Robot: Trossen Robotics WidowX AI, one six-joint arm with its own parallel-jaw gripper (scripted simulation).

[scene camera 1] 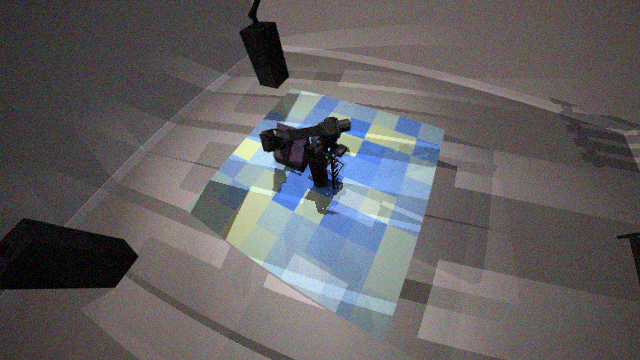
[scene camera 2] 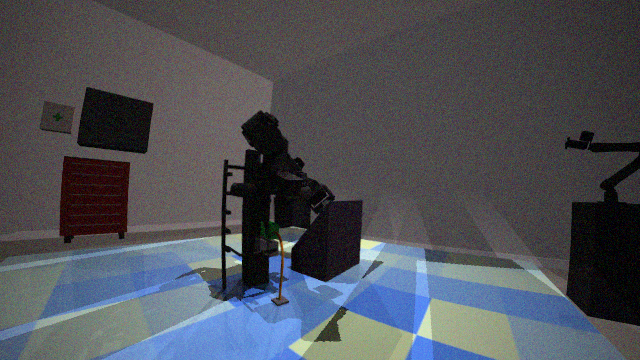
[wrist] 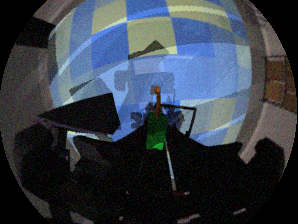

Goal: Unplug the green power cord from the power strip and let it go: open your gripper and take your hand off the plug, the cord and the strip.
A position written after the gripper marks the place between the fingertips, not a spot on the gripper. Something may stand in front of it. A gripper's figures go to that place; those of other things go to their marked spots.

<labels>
The gripper (wrist: 156, 126) is 10 cm from the lens. A green plug (wrist: 157, 126) is 9 cm from the lens.
</labels>
